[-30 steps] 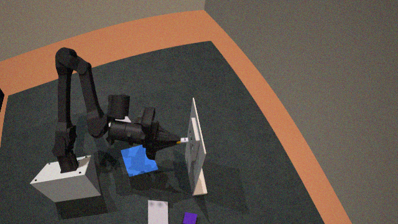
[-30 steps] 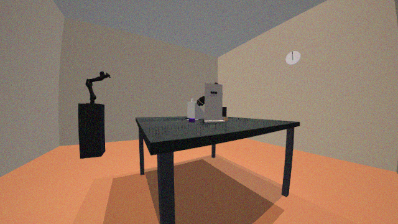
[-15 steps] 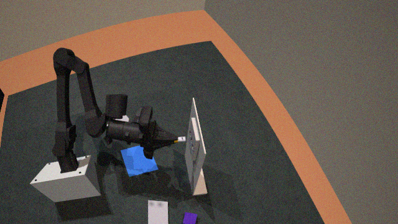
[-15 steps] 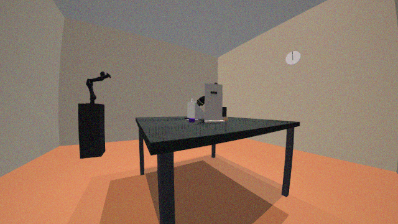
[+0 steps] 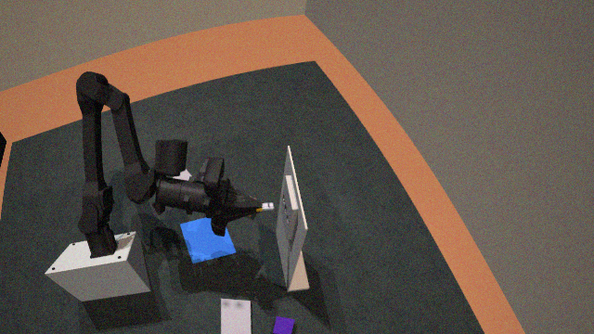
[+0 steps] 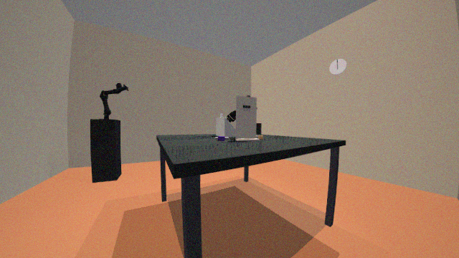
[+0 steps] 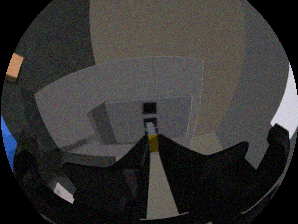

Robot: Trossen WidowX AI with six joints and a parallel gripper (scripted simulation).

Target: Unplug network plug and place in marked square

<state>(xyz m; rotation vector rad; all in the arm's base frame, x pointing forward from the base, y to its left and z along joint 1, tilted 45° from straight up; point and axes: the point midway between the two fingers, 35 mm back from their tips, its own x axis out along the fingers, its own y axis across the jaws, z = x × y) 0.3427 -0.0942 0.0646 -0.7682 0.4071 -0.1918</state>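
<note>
Right now my gripper tip is 11 cm past the blue marked square, 9 cm to the right of it and 25 cm above it. From my gripper tip the other things lie so: network plug 1 cm ahead; then white panel 6 cm ahead, 2 cm to the right, 10 cm below.
</note>
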